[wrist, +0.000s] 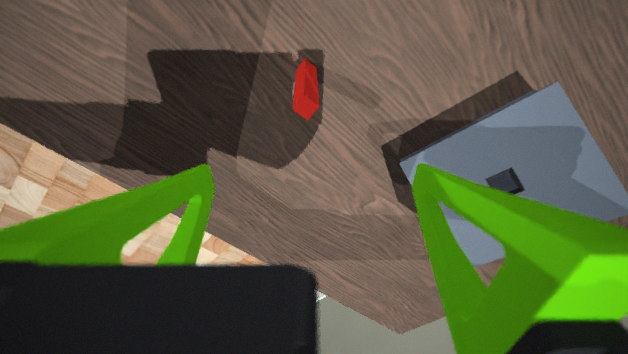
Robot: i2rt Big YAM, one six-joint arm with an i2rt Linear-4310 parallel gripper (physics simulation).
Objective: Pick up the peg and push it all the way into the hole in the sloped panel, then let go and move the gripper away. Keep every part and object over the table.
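Places are measured from the arm's base along level axes (x ahead, y left, z up), in centimetres.
Pixels of known places: gripper, between the fingertips: (pixel 313 175).
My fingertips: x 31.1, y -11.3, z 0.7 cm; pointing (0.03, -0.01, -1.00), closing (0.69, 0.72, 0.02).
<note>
Ahead of a thing's pixels: the offset from my fingertips to its middle. Level surfaces: height alone.
The red peg @(dx -0.8, dy +0.2, dz -10.0 cm) (pixel 305 92) is on the brown wood table, above the middle of the view, inside the dark shadow of the arm. The blue-grey sloped panel @(dx +17.9, dy +6.5, dz -9.5 cm) (pixel 530 145) is at the right, with a dark square hole (pixel 505 181) in its face. My gripper (pixel 313 175) is wide open, with nothing between its green fingers. It hangs above the table; the peg shows beyond the fingertips, between them and farther up in the view. The right finger covers part of the panel just below the hole. The peg's underside is hidden.
The brown table @(dz -14.0 cm) (pixel 350 240) has its near edge and a corner at the bottom of the view. A light checkered wood floor (pixel 30 195) shows past the edge at the left, and a grey surface (pixel 365 332) lies past it at the bottom.
</note>
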